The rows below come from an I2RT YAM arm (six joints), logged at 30 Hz.
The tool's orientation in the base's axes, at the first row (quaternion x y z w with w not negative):
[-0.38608 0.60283 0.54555 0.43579]
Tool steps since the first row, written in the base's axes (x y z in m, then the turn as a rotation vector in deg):
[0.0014 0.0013 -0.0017 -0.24 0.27 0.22]
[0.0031 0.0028 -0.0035 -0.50 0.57 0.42]
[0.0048 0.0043 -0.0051 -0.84 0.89 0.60]
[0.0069 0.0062 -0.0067 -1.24 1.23 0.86]
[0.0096 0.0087 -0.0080 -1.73 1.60 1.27]
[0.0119 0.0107 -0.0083 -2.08 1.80 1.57]
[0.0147 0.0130 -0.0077 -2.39 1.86 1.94]
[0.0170 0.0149 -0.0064 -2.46 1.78 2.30]
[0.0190 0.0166 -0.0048 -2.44 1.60 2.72]
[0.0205 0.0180 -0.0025 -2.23 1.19 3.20]
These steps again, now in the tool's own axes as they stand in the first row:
[0.0012 -0.0017 0.0015 -0.13 0.33 0.24]
[0.0023 -0.0037 0.0032 -0.23 0.67 0.50]
[0.0033 -0.0057 0.0049 -0.29 1.08 0.78]
[0.0042 -0.0080 0.0071 -0.40 1.57 1.07]
[0.0046 -0.0107 0.0098 -0.63 2.21 1.38]
[0.0041 -0.0127 0.0121 -0.80 2.65 1.53]
[0.0027 -0.0149 0.0146 -1.05 3.07 1.55]
[0.0007 -0.0165 0.0167 -1.37 3.24 1.46]
[-0.0014 -0.0177 0.0186 -1.77 3.34 1.27]
[-0.0041 -0.0182 0.0201 -2.30 3.25 0.87]

